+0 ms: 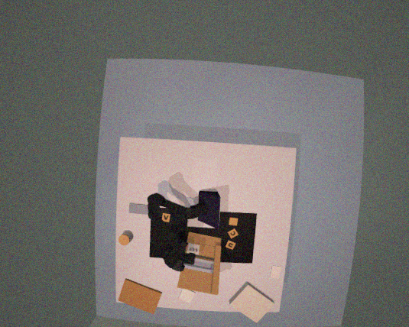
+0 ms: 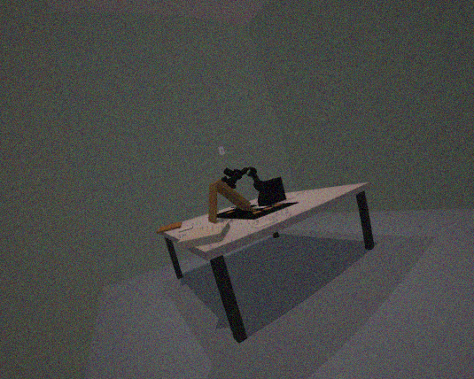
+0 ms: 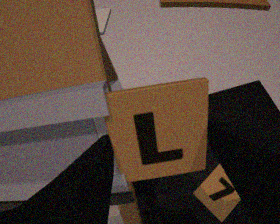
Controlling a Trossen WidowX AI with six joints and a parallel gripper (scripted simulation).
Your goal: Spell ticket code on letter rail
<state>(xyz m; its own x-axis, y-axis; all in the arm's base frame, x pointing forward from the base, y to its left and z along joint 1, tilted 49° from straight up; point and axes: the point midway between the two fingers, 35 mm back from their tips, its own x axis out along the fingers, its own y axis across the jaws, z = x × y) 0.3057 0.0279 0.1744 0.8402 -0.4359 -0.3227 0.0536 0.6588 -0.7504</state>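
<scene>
Right now my gripper tip is 50 mm past the white ticket, 80 mm to the right of it and 70 mm above it. Round my gripper tip: grey block (240 mm behind, 350 mm to the right, 170 mm below); then black mat (140 mm behind, 130 mm to the left, 170 mm below); then letter tile (right at my gripper tip).
</scene>
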